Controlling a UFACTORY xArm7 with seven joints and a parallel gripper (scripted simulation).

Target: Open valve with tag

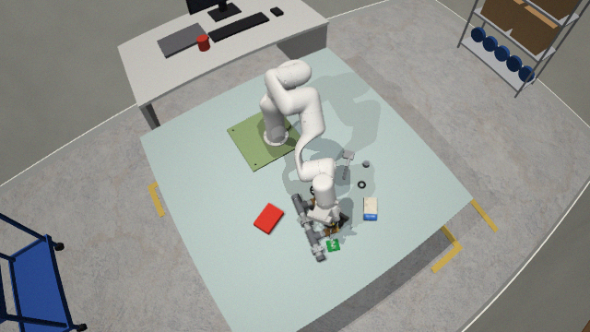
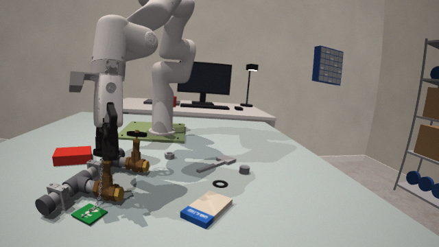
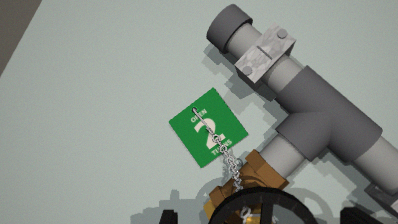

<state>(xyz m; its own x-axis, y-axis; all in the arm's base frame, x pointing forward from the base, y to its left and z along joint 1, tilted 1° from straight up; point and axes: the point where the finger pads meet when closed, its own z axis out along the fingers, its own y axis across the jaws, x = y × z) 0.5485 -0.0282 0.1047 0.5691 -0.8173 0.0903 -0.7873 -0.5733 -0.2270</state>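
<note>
Right now my hand is 10 cm above the green tag, 8 cm short of it and 2 cm to the left of it. The rest, counted from my hand: box (22 cm to the left, 10 cm below, 1 cm ahead); nut (28 cm behind, 10 cm to the left, 10 cm below); red block (20 cm to the right, 17 cm behind, 9 cm below).
</note>
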